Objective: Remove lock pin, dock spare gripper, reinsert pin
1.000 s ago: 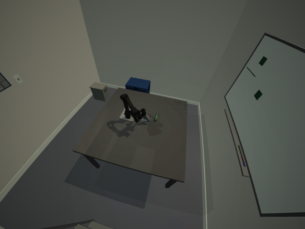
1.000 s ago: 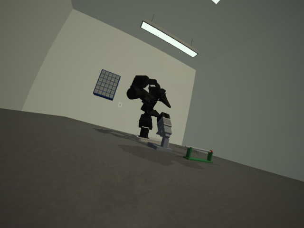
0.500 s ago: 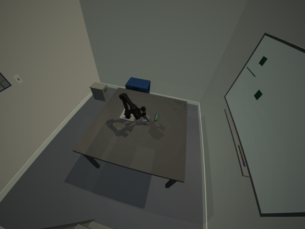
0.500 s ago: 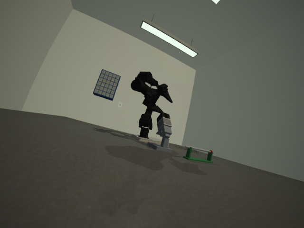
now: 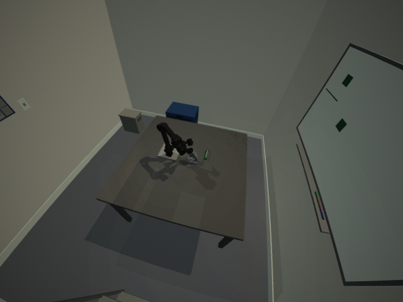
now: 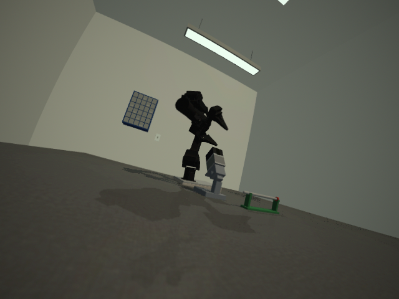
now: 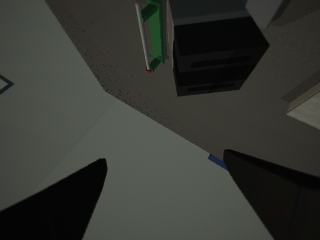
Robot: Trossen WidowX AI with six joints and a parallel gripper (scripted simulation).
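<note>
Right now my gripper tip is 21 cm above the green cradle, 17 cm short of it and 11 cm to the right of it. From my gripper tip the other things lie so: grey mount 18 cm below, 5 cm ahead, 2 cm to the right; then spare gripper 11 cm below, 3 cm ahead, 2 cm to the right.
</note>
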